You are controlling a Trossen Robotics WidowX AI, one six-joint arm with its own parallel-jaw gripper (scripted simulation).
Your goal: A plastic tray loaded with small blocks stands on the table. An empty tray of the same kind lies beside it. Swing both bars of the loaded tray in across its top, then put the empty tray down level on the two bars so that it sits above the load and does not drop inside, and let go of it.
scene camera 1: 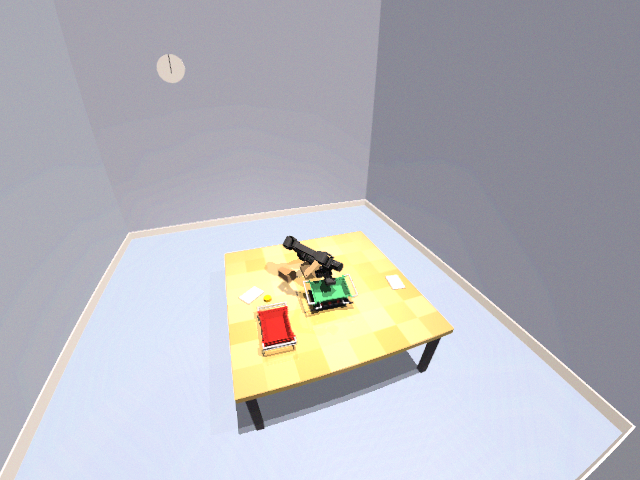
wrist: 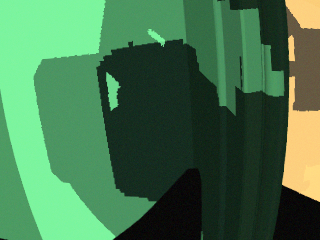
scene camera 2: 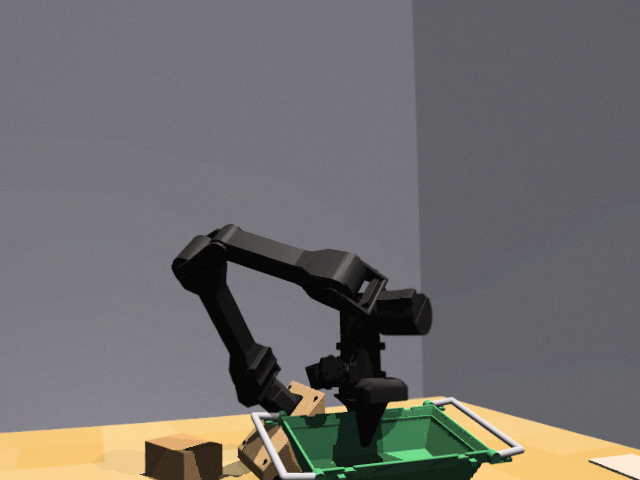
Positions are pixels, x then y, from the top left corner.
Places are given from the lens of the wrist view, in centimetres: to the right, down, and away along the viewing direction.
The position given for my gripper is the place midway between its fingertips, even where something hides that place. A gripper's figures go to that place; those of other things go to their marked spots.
my gripper point(wrist: 213, 178): 2, 2, 9
green tray point(wrist: 110, 110): -2, 0, 11
